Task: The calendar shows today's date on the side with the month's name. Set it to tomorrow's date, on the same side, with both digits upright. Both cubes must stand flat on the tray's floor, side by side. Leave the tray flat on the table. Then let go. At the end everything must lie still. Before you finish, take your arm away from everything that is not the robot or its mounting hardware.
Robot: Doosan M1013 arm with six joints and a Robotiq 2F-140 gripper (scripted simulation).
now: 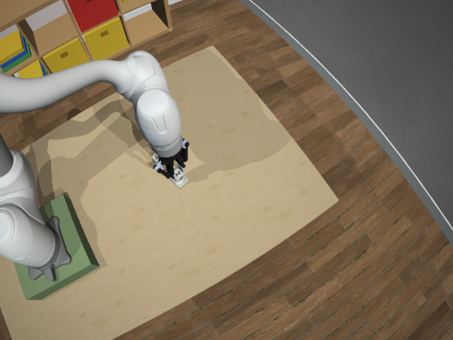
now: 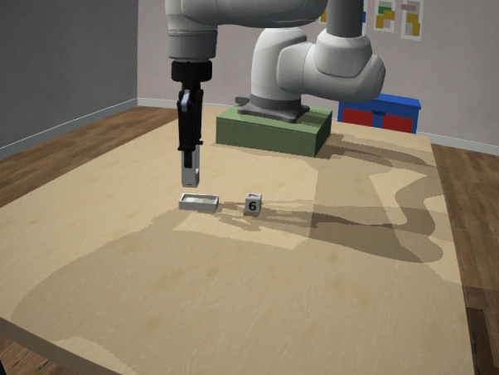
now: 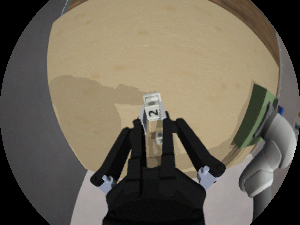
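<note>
My hand is 10 mm past the grey tray, 20 mm to the right of it and 80 mm above it.
</note>
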